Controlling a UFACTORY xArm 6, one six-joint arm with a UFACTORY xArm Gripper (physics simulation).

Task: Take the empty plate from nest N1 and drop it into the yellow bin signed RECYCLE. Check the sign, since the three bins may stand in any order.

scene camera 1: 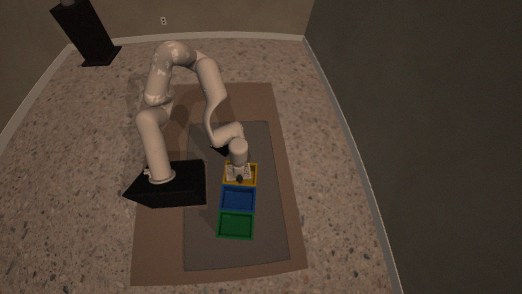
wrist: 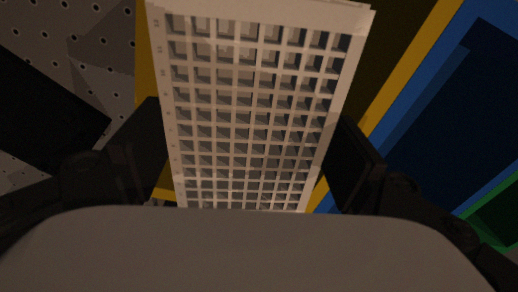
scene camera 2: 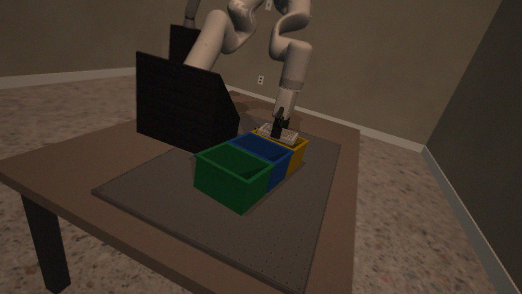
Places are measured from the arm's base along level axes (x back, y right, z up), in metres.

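Where they show: gripper, fingertip midpoint: [wrist: 250, 130] [scene camera 2: 278, 133]; arm's base, origin of the base link: [scene camera 1: 162, 177] [scene camera 2: 188, 83].
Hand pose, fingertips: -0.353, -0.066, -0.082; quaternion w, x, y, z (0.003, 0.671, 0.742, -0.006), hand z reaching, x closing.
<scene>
Each offset is from my fingertips to the top centre of the thing, as dx, dy, dz. Level surfaces: height alone.
A white plate @(+0.002, +0.000, +0.009) [scene camera 1: 230, 174] [scene camera 2: 288, 136] [wrist: 250, 110] with a grid of square wells is between the two black fingers of my gripper [scene camera 1: 239, 177] [scene camera 2: 279, 129] [wrist: 250, 130], which is shut on its long sides. The wells that show look empty. The plate is held over the opening of the yellow bin @(+0.002, +0.133, -0.006) [scene camera 1: 255, 170] [scene camera 2: 298, 158] [wrist: 376, 115], about at the height of its rim. The bin's far part is hidden by the plate and gripper in scene camera 2. No RECYCLE sign can be read in these views, and nest N1 cannot be made out.
A blue bin [scene camera 1: 238, 198] [scene camera 2: 280, 172] [wrist: 400, 130] stands right against the yellow one, and a green bin [scene camera 1: 235, 225] [scene camera 2: 225, 186] [wrist: 490, 217] against the blue. They stand on a grey perforated board @(dz -0.105) [scene camera 1: 235, 255] [scene camera 2: 200, 220]. A large black block [scene camera 1: 185, 187] [scene camera 2: 180, 100] stands beside them.
</scene>
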